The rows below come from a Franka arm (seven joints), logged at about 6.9 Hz.
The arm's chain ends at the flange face. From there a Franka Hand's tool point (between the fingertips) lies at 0.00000 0.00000 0.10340 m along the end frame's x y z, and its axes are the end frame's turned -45 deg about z.
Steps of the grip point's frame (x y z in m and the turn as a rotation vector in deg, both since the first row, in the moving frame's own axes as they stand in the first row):
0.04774 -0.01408 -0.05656 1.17 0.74 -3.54
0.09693 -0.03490 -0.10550 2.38 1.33 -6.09
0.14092 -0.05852 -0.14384 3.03 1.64 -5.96
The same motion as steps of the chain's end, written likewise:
0.02442 -0.04129 -0.05653 1.35 -0.30 -3.54
0.04545 -0.08857 -0.10538 2.62 -0.74 -6.09
0.06034 -0.13517 -0.14365 3.30 -0.98 -5.96

